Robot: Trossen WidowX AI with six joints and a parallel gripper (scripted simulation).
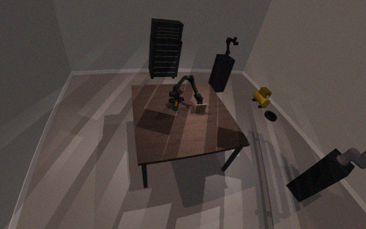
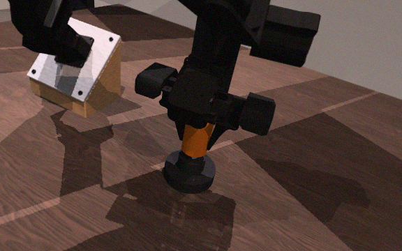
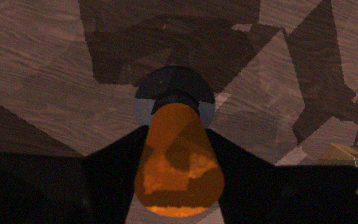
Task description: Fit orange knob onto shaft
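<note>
Right now the orange knob is 30 mm above my gripper tip. The rest, counted from my gripper tip: round dark pedestal: 40 mm below.
</note>
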